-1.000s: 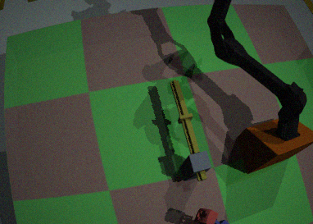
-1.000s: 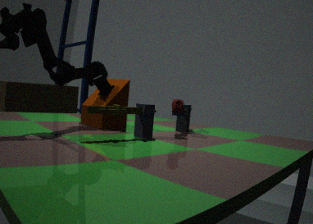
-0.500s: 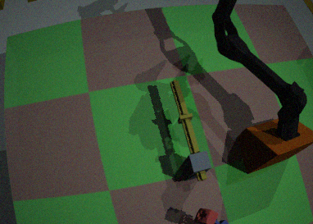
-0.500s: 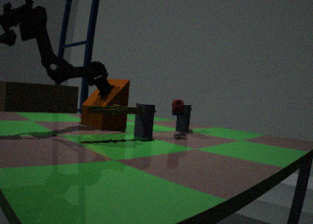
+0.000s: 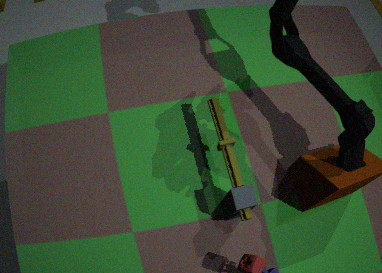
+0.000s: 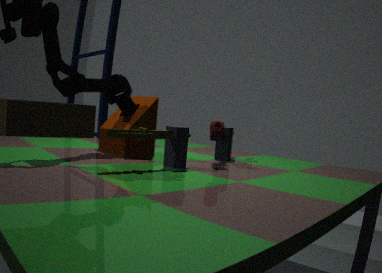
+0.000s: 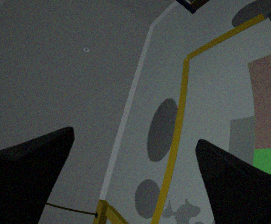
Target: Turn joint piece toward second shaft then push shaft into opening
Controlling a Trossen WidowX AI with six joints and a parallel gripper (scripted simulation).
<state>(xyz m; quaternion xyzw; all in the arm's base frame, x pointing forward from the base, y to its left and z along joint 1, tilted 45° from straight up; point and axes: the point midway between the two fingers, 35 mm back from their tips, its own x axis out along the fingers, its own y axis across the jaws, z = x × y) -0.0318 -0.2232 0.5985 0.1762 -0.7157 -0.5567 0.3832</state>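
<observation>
The square joint piece lies 36 cm ahead of my gripper tip, 75 cm to the left of it and 30 cm below it.
</observation>
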